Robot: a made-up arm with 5 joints.
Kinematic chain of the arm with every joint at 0, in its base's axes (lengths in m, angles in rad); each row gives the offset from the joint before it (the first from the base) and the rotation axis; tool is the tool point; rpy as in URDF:
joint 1: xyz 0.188 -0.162 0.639 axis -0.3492 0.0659 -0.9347
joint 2: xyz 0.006 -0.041 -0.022 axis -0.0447 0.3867 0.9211
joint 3: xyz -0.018 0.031 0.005 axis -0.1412 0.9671 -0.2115
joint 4: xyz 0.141 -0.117 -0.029 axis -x
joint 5: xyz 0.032 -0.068 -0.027 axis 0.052 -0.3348 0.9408
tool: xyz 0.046 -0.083 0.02 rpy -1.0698 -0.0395 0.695
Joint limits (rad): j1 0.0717..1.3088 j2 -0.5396..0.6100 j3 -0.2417..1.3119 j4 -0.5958..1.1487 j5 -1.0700..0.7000
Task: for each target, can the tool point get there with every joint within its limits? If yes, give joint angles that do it. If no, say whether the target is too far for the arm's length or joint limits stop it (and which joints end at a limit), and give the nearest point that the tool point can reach.
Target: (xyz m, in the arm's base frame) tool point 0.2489 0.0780 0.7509
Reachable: no: joint limits stop it (at a limit: joint 1, joint 2, joint 3, joint 4, joint 5) | nearest point 0.0313 -0.1744 0.8285 | short by 0.342 m
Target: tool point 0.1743 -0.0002 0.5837
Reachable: no: joint limits stop it (at a limit: joint 1, joint 2, joint 3, joint 4, joint 5) | nearest point -0.0964 -0.0781 0.5512 | short by 0.284 m
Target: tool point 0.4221 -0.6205 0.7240
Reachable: no: too far | nearest point 0.3389 -0.4745 0.6763 | short by 0.175 m
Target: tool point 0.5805 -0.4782 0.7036
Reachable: no: too far | nearest point 0.4408 -0.3856 0.6596 | short by 0.173 m
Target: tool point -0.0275 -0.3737 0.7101
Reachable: yes | joints 1.1721 -0.0181 0.9385 0.6215 -0.7802
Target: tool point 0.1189 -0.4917 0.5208
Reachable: yes | joints 0.6941 0.3220 0.9140 -0.0673 0.5451
